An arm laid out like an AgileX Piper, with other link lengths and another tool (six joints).
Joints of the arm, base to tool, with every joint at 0 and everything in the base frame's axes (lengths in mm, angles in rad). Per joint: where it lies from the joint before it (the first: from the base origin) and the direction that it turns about. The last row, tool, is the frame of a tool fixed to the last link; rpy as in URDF.
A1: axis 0 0 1 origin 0.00 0.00 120.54
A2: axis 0 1 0 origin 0.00 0.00 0.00
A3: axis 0 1 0 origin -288.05 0.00 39.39
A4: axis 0.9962 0 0.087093 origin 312.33 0.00 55.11
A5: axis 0 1 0 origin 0.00 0.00 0.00
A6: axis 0.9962 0 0.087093 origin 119.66 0.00 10.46
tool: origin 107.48 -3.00 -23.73 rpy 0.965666 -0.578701 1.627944
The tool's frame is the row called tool.
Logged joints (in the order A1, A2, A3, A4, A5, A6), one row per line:
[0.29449 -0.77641 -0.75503 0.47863 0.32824 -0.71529]
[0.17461 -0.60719 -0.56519 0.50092 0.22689 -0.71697]
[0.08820 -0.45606 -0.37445 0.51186 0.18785 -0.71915]
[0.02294 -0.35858 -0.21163 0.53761 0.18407 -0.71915]
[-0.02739 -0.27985 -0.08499 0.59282 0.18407 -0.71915]
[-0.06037 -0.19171 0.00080 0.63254 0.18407 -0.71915]
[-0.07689 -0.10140 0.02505 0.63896 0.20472 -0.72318]
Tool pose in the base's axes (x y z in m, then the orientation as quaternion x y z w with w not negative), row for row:
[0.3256 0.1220 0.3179 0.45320 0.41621 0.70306 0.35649]
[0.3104 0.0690 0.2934 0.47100 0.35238 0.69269 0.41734]
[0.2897 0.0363 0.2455 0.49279 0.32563 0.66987 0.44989]
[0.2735 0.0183 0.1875 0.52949 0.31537 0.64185 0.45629]
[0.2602 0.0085 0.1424 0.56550 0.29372 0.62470 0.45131]
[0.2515 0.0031 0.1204 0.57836 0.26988 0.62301 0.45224]
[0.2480 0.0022 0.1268 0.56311 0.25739 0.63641 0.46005]
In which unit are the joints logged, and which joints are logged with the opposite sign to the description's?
The joints are logged in radians. Opposite sign: A2.
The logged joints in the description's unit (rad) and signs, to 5 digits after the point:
[0.29449 0.77641 -0.75503 0.47863 0.32824 -0.71529]
[0.17461 0.60719 -0.56519 0.50092 0.22689 -0.71697]
[0.08820 0.45606 -0.37445 0.51186 0.18785 -0.71915]
[0.02294 0.35858 -0.21163 0.53761 0.18407 -0.71915]
[-0.02739 0.27985 -0.08499 0.59282 0.18407 -0.71915]
[-0.06037 0.19171 0.00080 0.63254 0.18407 -0.71915]
[-0.07689 0.10140 0.02505 0.63896 0.20472 -0.72318]

